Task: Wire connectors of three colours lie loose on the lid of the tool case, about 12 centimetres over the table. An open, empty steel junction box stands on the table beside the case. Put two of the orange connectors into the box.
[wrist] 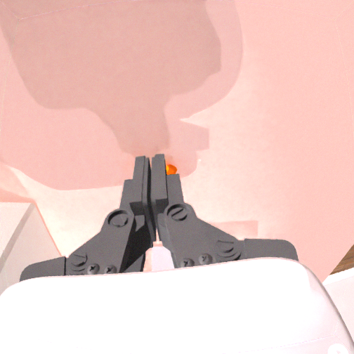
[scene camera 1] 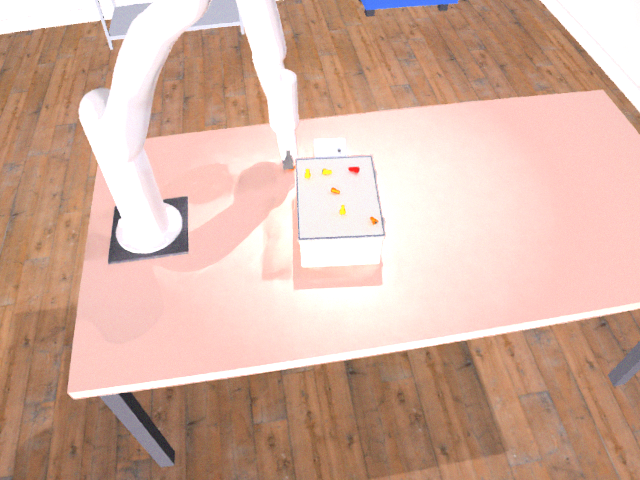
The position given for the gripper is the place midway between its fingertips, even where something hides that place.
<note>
In view: the gripper [wrist: 153, 175] and a tool case [scene camera 1: 327, 238].
</note>
